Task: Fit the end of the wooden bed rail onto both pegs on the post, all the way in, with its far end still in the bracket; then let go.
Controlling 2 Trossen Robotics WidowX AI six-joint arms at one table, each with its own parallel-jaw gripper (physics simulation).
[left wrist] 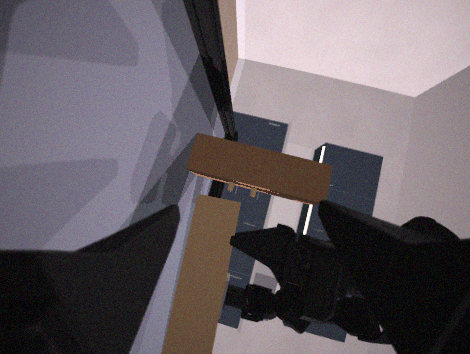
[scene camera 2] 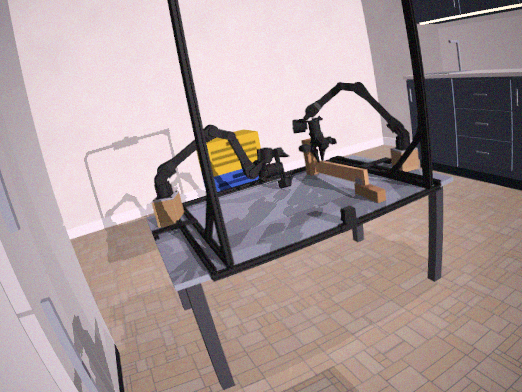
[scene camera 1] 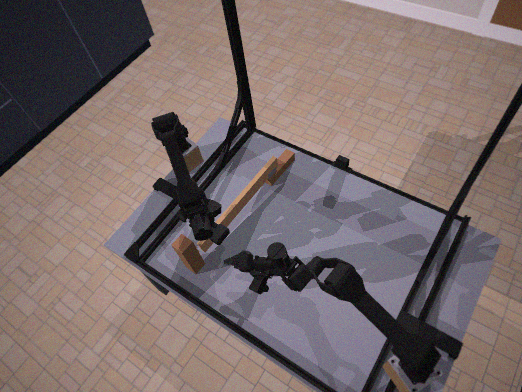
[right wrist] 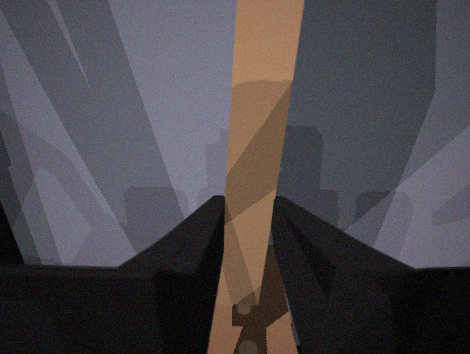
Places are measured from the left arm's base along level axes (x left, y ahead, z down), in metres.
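Where they show: left gripper, fingertip midpoint: (left wrist: 249, 209) (scene camera 2: 291, 165) (scene camera 1: 229, 264); right gripper, fingertip midpoint: (left wrist: 231, 238) (scene camera 2: 320, 161) (right wrist: 247, 207); left arm's base at its link origin: (scene camera 2: 165, 196) (scene camera 1: 415, 367); right arm's base at its link origin: (left wrist: 225, 293) (scene camera 2: 403, 148) (scene camera 1: 181, 146).
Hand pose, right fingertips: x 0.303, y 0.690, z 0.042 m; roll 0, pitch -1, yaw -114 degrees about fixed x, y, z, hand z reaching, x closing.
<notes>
Each offset is from my right fingertips to the top centre of the thing. "spot": to the spot under its first point. Level surfaces: height alone.
The wooden bed rail {dx -0.159, dy +0.064, dz -0.030 m} (scene camera 1: 245, 197) (scene camera 2: 345, 171) (left wrist: 200, 280) (right wrist: 265, 50) runs from the post (scene camera 1: 189, 254) (scene camera 2: 312, 169) (left wrist: 260, 167) to the bracket {spot: dx -0.412, dy +0.148, dz +0.035 m} (scene camera 1: 286, 160) (scene camera 2: 371, 192), where its far end sits; how deep is unclear. In the left wrist view a gap shows between the rail's near end and the post. Both pegs, one peg {spot: dx +0.059, dy -0.033, dz +0.018 m} (left wrist: 230, 186) (right wrist: 244, 307) and the other peg (left wrist: 253, 192) (right wrist: 248, 346), stay uncovered. My right gripper (scene camera 2: 321, 158) (right wrist: 247, 207) is shut on the rail near that end. My left gripper (scene camera 1: 230, 260) (left wrist: 249, 209) is open and empty, near the post.
A black frame (scene camera 1: 295, 149) (scene camera 2: 285, 251) edges the grey table {dz +0.078 m} (scene camera 1: 330, 370) (scene camera 2: 250, 240), with tall black uprights. A small black block {spot: dx -0.585, dy +0.014, dz +0.030 m} (scene camera 1: 342, 162) (scene camera 2: 348, 216) stands on the frame's edge. A yellow and blue object (scene camera 2: 232, 150) is behind the table in scene camera 2.
</notes>
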